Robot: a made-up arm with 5 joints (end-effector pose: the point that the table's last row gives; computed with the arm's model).
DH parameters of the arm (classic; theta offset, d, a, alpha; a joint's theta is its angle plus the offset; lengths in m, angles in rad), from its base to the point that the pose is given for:
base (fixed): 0 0 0 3.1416
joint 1: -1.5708 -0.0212 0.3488 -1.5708
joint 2: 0 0.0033 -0.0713 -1.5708
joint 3: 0 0.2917 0.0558 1.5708
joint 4: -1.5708 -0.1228 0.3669 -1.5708
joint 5: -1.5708 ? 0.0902 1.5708
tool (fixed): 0 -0.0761 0 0
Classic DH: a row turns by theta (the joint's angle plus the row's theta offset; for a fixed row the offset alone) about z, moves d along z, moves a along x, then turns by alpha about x.
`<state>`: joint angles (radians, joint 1 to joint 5).
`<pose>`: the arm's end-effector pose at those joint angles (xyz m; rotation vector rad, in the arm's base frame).
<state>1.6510 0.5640 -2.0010 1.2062 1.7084</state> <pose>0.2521 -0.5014 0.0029 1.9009 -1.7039 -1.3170</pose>
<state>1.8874 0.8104 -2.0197 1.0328 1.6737</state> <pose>0.1974 -0.5202 -0.0452 -2.0775 1.9452 1.1593</pose>
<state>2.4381 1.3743 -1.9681 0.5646 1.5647</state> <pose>0.1354 -0.5604 0.0252 -2.0100 1.8186 0.1881</pose>
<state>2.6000 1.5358 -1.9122 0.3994 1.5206</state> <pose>0.1200 -0.5498 0.0867 -2.0966 1.8149 -0.0495</pose>
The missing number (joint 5, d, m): -0.1258
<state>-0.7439 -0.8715 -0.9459 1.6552 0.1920</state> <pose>-0.1682 0.7726 -0.0569 0.9640 -0.4257 0.4552</pose>
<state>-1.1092 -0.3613 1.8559 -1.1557 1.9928</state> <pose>-0.0412 0.5007 0.3095 -2.0836 -0.7024 0.7817</pose>
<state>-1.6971 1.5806 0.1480 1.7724 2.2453</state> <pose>-0.0602 -0.3110 0.3701 -0.6808 -0.4670 -1.2621</pose>
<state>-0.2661 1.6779 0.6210 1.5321 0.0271</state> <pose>-0.3466 0.0792 0.3154 -2.8275 -0.3097 -0.9320</pose>
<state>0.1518 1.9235 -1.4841 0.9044 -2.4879</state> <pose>0.2064 0.2539 0.0942 -0.8688 0.0575 -2.4189</pose>
